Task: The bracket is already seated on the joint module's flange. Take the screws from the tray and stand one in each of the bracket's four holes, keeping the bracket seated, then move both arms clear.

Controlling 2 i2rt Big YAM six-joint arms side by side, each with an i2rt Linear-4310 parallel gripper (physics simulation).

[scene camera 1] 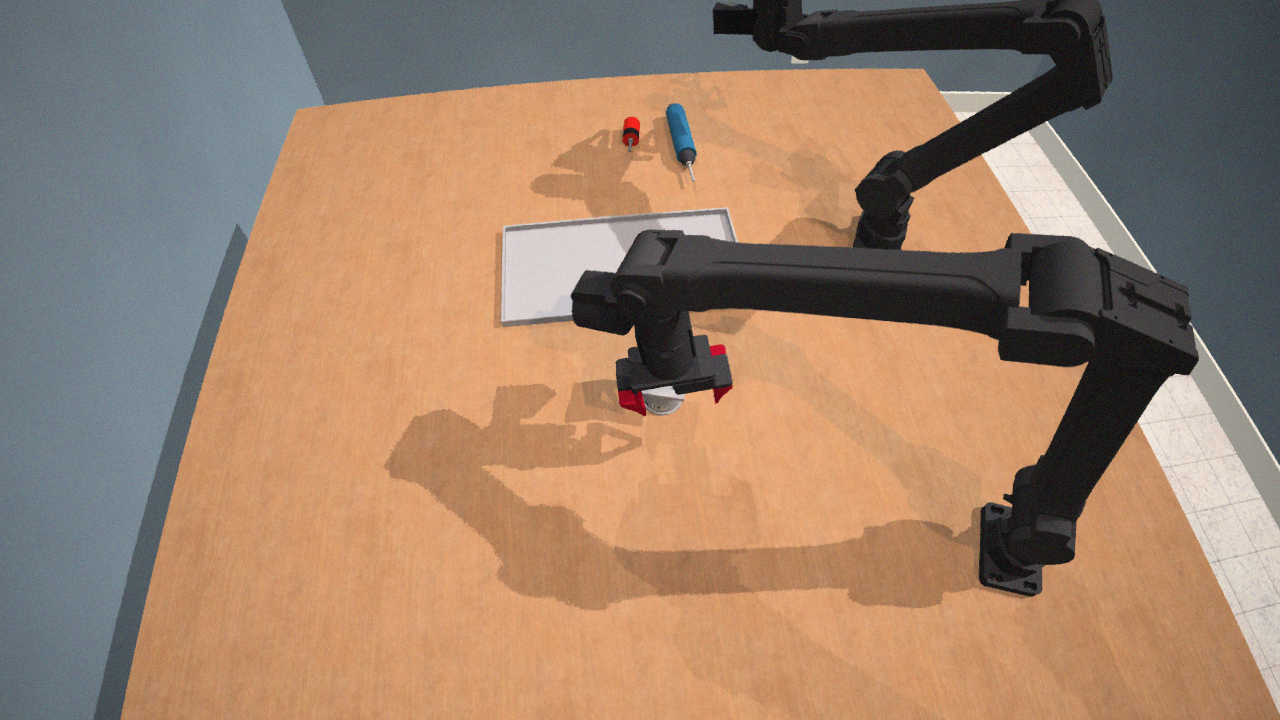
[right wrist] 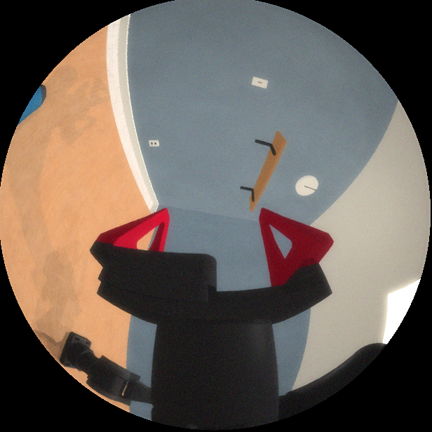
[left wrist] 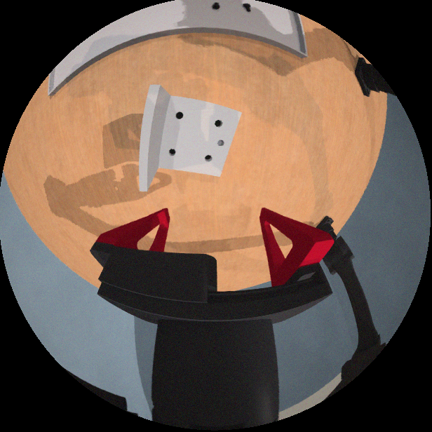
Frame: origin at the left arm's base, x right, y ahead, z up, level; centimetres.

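Where they show: left gripper, between the fingertips: [scene camera 1: 680, 406]; left arm's base, origin of its link: [scene camera 1: 1008, 550]; right arm's base, origin of its link: [scene camera 1: 877, 241].
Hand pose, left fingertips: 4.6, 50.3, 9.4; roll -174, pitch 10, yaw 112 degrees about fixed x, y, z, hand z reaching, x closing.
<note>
Each offset is from my left fingertips to the centre of the thing, as dx, dy, dz.
The pale grey bracket [left wrist: 200, 135] shows in the left wrist view with its upright flange on the left; its plate has four dark holes and a smaller grey one. No screw can be made out standing in them. The joint module {+5.8, +3.8, -6.2} [scene camera 1: 663, 407] shows in part under my gripper in the scene view. The tray {+29.4, +17.5, -8.6} [scene camera 1: 546, 268] [left wrist: 125, 33] lies behind, with two dark screws [left wrist: 216, 6] [left wrist: 247, 7] at the top of the left wrist view; my arm hides part of the tray. My left gripper [scene camera 1: 677, 400] [left wrist: 214, 212] is open and empty above the bracket area. My right gripper [right wrist: 213, 212] is open and empty, facing the wall.
A red screwdriver {+62.5, +26.0, -7.7} [scene camera 1: 631, 129] and a blue screwdriver {+63.5, +15.1, -7.4} [scene camera 1: 680, 132] [right wrist: 31, 104] lie on the table behind the tray. The far arm [scene camera 1: 1002, 116] reaches across the back right, raised high. A wall shelf [right wrist: 265, 175] and a clock [right wrist: 307, 185] show in the right wrist view.
</note>
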